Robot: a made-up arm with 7 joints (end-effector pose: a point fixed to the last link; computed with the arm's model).
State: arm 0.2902 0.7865 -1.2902 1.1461 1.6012 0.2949 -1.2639
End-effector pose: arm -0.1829 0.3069 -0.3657 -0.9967 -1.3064 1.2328
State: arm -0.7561 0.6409 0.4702 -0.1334 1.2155 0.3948 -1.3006
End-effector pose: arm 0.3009 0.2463 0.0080 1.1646 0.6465 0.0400
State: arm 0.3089 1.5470 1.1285 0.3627 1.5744 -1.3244 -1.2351
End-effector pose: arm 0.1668 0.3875 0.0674 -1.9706 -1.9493 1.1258
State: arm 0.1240 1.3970 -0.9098 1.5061 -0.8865 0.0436 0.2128
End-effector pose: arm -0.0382 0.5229 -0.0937 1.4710 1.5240 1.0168
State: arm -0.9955 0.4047 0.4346 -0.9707 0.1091 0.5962 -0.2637
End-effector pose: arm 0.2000 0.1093 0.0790 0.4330 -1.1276 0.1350
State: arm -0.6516 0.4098 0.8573 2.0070 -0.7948 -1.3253 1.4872
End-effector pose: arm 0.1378 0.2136 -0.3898 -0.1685 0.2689 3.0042
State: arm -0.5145 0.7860 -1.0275 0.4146 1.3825 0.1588 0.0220
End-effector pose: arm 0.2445 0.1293 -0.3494 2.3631 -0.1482 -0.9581
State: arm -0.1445 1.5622 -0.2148 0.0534 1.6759 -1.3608 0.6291
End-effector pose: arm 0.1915 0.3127 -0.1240 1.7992 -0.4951 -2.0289
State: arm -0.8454 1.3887 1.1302 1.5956 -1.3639 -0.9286 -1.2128
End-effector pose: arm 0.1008 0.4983 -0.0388 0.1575 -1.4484 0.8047
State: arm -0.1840 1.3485 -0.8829 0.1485 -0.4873 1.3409 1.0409
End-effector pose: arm 0.1050 0.3367 -0.2495 2.1426 1.2336 0.6340
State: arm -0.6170 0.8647 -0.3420 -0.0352 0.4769 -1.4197 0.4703
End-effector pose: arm 0.2606 0.0951 -0.1265 0.5478 -1.6300 -0.8937
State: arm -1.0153 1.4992 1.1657 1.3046 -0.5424 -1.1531 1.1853
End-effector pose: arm 0.0753 0.4745 0.1093 -1.0210 -1.9020 2.1896
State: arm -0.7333 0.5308 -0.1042 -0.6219 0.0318 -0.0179 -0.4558
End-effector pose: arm 0.2646 0.0383 -0.0067 0.7386 -0.9818 -0.7232
